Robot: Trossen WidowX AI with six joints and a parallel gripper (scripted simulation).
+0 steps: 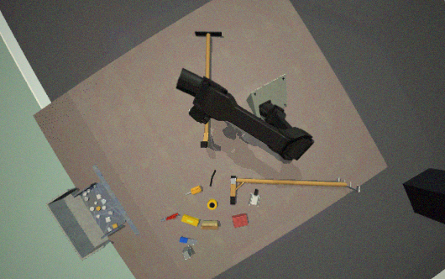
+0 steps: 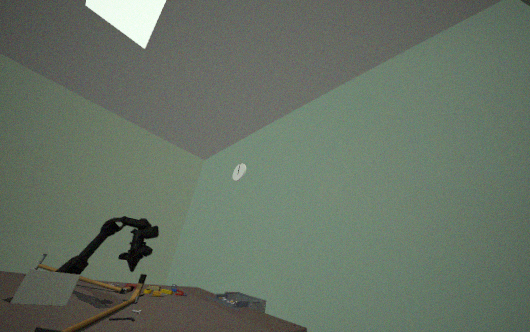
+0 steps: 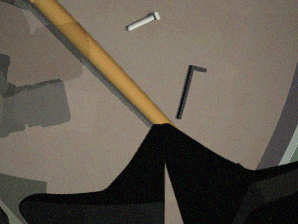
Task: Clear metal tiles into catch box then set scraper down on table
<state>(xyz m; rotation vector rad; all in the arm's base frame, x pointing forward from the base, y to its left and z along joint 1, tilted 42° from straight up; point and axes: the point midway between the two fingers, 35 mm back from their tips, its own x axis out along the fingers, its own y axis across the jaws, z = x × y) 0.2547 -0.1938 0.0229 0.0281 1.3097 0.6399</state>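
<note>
Now: gripper tip 17 cm above the hex key, 13 cm to the left of it and 3 cm short of it. From my gripper tip the other things lie so: long orange-handled tool: 57 cm to the left, 17 cm behind, 13 cm below; yellow ring: 46 cm to the left, 21 cm ahead, 16 cm below; yellow block: 49 cm to the left, 36 cm ahead, 15 cm below.
</note>
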